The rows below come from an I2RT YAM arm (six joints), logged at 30 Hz.
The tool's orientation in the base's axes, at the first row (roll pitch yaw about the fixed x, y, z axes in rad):
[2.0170, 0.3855, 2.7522]
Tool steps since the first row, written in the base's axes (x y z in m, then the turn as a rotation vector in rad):
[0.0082, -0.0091, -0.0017, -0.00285, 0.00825, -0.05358]
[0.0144, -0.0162, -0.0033, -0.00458, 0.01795, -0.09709]
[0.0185, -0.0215, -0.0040, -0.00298, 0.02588, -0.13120]
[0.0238, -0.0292, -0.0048, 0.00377, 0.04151, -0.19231]
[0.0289, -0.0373, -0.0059, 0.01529, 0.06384, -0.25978]
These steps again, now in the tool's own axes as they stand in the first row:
[-0.0096, -0.0075, -0.0023, 0.02549, -0.04000, 0.02640]
[-0.0168, -0.0135, -0.0041, 0.04675, -0.07099, 0.05044]
[-0.0219, -0.0175, -0.0059, 0.06099, -0.09556, 0.07100]
[-0.0289, -0.0230, -0.0089, 0.08368, -0.13940, 0.11084]
[-0.0357, -0.0290, -0.0122, 0.10703, -0.18573, 0.16076]

